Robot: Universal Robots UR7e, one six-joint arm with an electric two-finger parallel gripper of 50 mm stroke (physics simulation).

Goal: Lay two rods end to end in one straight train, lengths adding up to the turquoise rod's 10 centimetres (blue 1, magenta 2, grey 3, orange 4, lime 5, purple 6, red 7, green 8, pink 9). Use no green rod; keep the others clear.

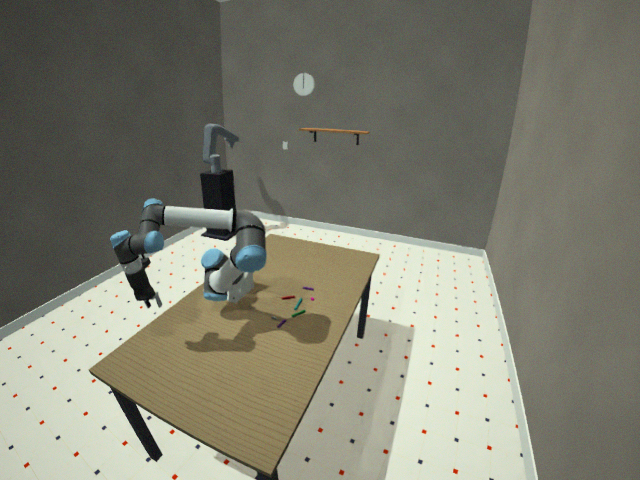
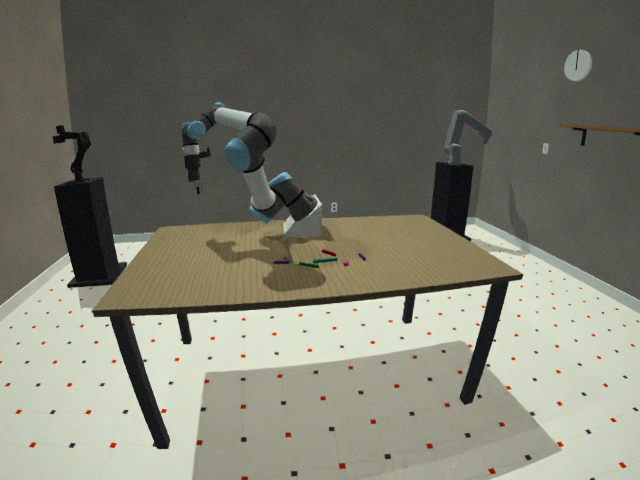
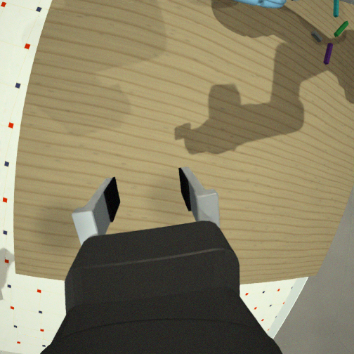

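My gripper is open and empty, high and far from the rods. The turquoise rod lies mid-table. A green rod lies near one end of it. A red rod, a small magenta rod and one purple rod lie apart around it. A grey rod lies near a second purple rod.
The wooden table carries the arm's white base at its back edge. The arm's shadow falls across the table and over some rods. Black pedestals with other arms stand beyond the table.
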